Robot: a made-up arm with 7 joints. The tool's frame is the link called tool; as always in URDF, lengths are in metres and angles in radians. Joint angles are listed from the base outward. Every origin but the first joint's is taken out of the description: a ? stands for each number. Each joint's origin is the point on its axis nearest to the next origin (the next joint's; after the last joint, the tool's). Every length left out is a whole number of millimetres.
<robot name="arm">
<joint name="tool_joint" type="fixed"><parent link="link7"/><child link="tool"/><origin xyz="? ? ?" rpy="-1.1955 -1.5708 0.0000"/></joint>
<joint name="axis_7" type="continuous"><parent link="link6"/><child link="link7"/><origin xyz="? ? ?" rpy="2.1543 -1.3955 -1.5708"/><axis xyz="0 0 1"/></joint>
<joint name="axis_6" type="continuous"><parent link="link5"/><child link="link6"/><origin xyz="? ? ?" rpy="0.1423 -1.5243 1.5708"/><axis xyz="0 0 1"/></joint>
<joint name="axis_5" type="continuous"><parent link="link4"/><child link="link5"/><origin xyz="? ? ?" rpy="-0.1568 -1.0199 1.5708"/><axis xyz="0 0 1"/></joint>
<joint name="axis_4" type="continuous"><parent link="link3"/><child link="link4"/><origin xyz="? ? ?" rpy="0.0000 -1.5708 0.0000"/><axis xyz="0 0 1"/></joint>
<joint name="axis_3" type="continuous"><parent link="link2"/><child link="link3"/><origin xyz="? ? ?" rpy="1.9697 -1.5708 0.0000"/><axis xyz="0 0 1"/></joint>
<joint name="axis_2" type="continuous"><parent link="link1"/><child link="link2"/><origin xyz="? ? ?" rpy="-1.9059 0.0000 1.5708"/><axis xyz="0 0 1"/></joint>
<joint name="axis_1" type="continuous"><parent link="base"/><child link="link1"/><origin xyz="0.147 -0.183 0.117" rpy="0.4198 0.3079 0.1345"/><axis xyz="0 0 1"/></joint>
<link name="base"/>
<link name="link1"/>
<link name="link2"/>
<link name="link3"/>
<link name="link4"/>
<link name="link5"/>
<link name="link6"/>
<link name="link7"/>
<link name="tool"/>
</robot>
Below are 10 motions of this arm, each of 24 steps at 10 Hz.
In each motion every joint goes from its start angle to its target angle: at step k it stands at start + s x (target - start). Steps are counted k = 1, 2, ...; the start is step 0. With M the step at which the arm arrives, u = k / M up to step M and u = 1 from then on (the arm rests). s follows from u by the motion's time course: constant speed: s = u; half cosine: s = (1 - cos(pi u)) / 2; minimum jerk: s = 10 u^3 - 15 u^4 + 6 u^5.
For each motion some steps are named. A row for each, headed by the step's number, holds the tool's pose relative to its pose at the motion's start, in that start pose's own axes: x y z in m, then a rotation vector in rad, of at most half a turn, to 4 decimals.
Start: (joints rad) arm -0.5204 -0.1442 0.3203 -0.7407 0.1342 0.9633 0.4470
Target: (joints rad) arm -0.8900 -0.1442 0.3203 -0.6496 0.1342 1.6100 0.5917
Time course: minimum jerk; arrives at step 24
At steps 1, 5, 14, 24:
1: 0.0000 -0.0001 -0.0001 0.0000 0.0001 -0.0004
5: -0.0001 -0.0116 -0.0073 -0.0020 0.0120 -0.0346
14: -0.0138 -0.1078 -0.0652 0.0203 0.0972 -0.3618
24: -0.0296 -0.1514 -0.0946 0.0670 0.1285 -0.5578

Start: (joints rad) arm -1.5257 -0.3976 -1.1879 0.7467 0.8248 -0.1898 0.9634
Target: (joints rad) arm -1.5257 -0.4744 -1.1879 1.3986 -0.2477 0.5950 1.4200
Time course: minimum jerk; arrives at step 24
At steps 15, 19, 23, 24:
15: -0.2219 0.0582 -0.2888 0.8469 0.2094 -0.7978
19: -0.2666 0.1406 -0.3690 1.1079 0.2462 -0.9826
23: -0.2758 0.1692 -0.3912 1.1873 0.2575 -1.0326
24: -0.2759 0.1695 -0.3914 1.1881 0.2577 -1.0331

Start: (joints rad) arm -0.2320 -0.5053 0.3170 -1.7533 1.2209 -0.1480 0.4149
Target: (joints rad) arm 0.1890 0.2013 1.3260 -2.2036 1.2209 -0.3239 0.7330
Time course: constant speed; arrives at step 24
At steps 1, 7, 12, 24:
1: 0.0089 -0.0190 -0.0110 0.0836 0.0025 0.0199
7: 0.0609 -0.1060 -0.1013 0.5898 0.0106 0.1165
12: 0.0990 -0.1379 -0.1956 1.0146 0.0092 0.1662
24: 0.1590 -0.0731 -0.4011 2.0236 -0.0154 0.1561

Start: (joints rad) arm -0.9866 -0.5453 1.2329 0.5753 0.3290 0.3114 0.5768
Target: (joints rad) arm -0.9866 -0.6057 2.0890 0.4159 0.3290 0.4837 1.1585
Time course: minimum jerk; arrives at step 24
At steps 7, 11, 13, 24:
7: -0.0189 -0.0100 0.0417 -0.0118 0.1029 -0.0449
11: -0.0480 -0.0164 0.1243 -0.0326 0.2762 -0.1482
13: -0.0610 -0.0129 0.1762 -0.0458 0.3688 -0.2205
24: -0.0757 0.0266 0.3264 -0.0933 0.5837 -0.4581

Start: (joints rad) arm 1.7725 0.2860 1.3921 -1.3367 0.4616 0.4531 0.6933
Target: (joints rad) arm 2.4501 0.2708 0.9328 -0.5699 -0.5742 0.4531 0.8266
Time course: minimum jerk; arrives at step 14
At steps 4, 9, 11, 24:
4: 0.0108 0.0172 -0.0629 0.1479 0.0584 0.0390
9: 0.0564 0.2067 -0.3003 0.8345 0.2491 0.2753
11: 0.0682 0.2967 -0.3428 1.0476 0.2869 0.3701
24: 0.0725 0.3354 -0.3541 1.1322 0.2992 0.4109

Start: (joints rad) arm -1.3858 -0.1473 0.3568 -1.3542 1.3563 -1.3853 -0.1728
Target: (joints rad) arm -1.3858 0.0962 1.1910 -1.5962 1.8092 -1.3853 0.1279
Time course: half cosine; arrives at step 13
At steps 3, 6, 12, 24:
3: -0.0119 -0.0522 -0.0277 0.0911 0.0028 -0.0364
6: -0.0520 -0.1672 -0.1144 0.3169 0.0075 -0.1269
12: -0.1444 -0.2983 -0.3094 0.7018 0.0204 -0.2825
24: -0.1471 -0.3004 -0.3151 0.7119 0.0210 -0.2866

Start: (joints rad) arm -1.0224 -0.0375 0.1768 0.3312 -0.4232 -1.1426 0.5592
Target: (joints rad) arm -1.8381 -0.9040 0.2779 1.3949 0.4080 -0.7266 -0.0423
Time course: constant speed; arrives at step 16
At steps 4, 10, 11, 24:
4: -0.0833 0.0836 -0.0408 -0.6739 -0.1663 -0.0028
10: -0.1599 0.1345 -0.1807 -1.5280 -0.4853 -0.4174
11: -0.1607 0.1338 -0.2056 -1.6380 -0.5296 -0.5398
24: -0.1129 0.1004 -0.2918 -1.9660 -0.6000 -1.3594

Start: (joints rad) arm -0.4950 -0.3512 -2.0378 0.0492 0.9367 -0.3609 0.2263
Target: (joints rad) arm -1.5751 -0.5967 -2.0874 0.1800 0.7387 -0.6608 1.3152
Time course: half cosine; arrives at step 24
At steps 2, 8, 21, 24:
2: -0.0063 0.0001 -0.0050 0.0247 -0.0166 -0.0106
8: -0.0817 0.0171 -0.0796 0.3487 -0.2647 -0.1268
21: -0.1441 0.1870 -0.2868 1.0846 -1.2133 -0.1048
24: -0.1408 0.1978 -0.2933 1.1080 -1.2683 -0.0858

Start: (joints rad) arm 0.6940 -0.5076 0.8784 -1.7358 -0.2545 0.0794 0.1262
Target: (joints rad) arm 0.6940 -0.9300 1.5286 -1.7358 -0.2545 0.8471 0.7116
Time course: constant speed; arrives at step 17
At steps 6, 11, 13, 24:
6: 0.0091 0.0082 -0.1271 0.3771 0.0569 -0.0753
11: 0.0257 0.0422 -0.2312 0.6835 0.1078 -0.0914
13: 0.0345 0.0613 -0.2704 0.8007 0.1317 -0.0869
24: 0.0548 0.1063 -0.3422 1.0212 0.1890 -0.0617

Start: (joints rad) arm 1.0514 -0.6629 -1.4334 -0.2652 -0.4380 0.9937 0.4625
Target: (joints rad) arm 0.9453 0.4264 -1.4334 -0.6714 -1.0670 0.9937 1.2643
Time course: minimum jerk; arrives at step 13
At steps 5, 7, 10, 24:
5: 0.1682 0.0275 -0.0645 0.2012 0.2117 0.4852
7: 0.3021 0.1139 -0.1283 0.3094 0.4892 0.9088
10: 0.4056 0.2610 -0.1981 0.2776 0.9016 1.3387
24: 0.4213 0.2988 -0.2129 0.2365 1.0084 1.4239

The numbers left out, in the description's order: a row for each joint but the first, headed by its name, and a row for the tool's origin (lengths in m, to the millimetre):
tool: -0.145 0.036 0.000
axis_7: -0.138 -0.261 0.000
axis_6: -0.129 0.039 0.000
axis_5: 0.074 -0.351 0.000
axis_4: -0.084 -0.118 0.000
axis_3: -0.038 0.133 0.000
axis_2: 0.023 0.077 0.000

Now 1 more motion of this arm.
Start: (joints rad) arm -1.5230 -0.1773 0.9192 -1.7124 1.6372 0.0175 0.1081
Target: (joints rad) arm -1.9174 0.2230 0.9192 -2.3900 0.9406 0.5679 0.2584
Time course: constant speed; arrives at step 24
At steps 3, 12, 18, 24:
3: 0.0342 -0.0170 -0.0615 0.1005 -0.0154 0.1173
12: 0.1779 -0.0165 -0.2131 0.3118 0.0246 0.5576
18: 0.2778 0.0247 -0.2849 0.3616 0.1175 0.8985
24: 0.3594 0.0875 -0.3391 0.3299 0.2532 1.2539

